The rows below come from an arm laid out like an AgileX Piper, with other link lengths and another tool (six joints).
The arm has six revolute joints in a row. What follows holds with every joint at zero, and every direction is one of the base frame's.
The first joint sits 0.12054 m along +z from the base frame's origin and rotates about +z.
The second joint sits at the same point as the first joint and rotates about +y.
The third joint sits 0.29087 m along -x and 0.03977 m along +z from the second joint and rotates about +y.
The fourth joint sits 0.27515 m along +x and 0.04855 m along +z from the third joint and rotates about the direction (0.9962, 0, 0.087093).
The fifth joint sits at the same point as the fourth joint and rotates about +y.
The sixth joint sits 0.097 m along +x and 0.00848 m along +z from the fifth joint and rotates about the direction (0.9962, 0, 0.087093).
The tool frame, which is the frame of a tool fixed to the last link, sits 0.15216 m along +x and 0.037 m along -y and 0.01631 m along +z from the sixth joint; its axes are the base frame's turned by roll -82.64, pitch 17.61 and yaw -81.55 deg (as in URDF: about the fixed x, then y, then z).
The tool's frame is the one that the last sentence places.
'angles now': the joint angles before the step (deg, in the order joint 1, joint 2, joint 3, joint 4, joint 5, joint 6). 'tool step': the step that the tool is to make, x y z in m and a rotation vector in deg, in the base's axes. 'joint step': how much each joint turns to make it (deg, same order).
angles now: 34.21, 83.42, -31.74, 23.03, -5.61, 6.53
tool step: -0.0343, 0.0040, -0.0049, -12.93, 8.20, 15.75
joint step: -0.01, -2.01, -5.89, -10.75, 23.08, -4.61
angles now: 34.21, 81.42, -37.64, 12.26, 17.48, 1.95
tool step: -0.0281, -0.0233, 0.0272, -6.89, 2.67, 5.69
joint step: -0.01, -7.55, -2.31, -6.87, 16.10, 0.17
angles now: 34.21, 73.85, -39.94, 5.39, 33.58, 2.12
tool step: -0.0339, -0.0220, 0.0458, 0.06, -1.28, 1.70
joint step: -0.01, -13.00, 0.01, -0.91, 11.97, -0.47
